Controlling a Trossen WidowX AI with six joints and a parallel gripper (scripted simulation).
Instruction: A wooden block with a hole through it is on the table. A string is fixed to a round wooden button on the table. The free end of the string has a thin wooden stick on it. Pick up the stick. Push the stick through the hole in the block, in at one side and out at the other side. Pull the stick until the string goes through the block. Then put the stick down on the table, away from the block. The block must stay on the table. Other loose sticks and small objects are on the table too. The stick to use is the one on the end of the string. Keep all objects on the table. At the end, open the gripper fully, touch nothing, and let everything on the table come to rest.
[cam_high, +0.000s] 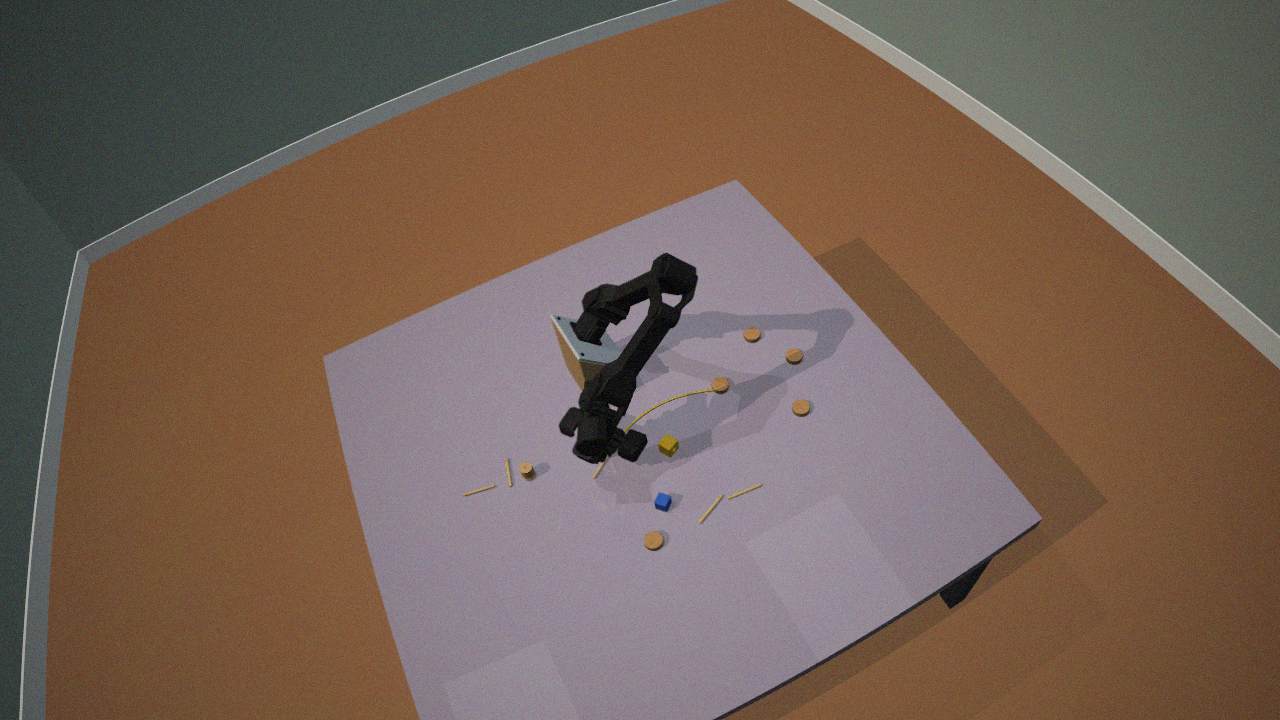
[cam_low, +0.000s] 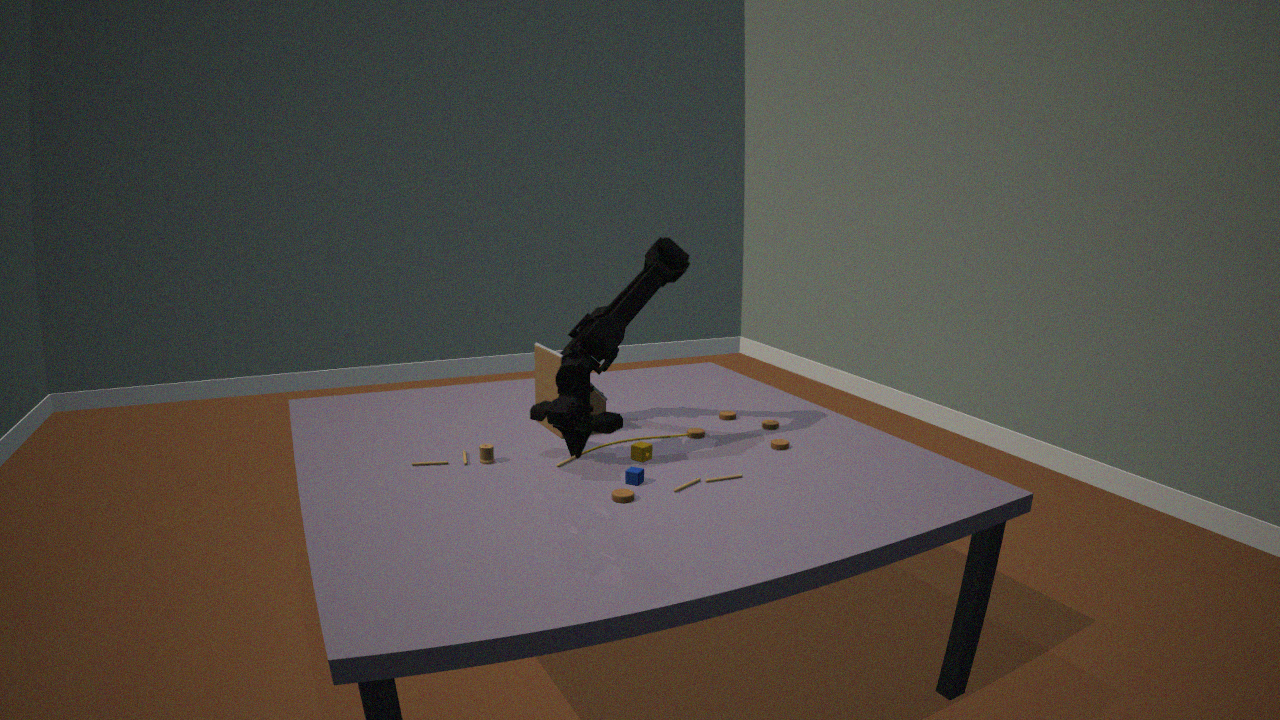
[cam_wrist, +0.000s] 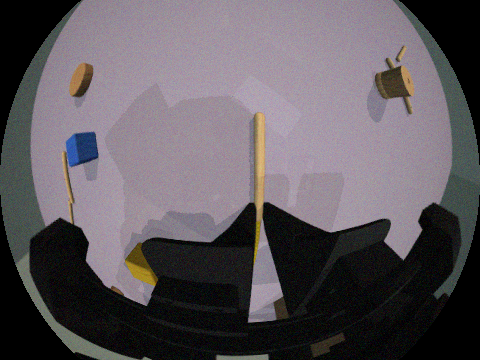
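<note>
Now: the yellow block 12 cm to the left of my gripper tip, 5 cm ahead of it and 1 cm above it. Also, from my gripper tip: small wooden block 18 cm to the right, 4 cm behind, 2 cm above; then blue cube 17 cm ahead, 5 cm to the left, 1 cm above; then thin wooden stick 1 cm to the right, 1 cm ahead.
</note>
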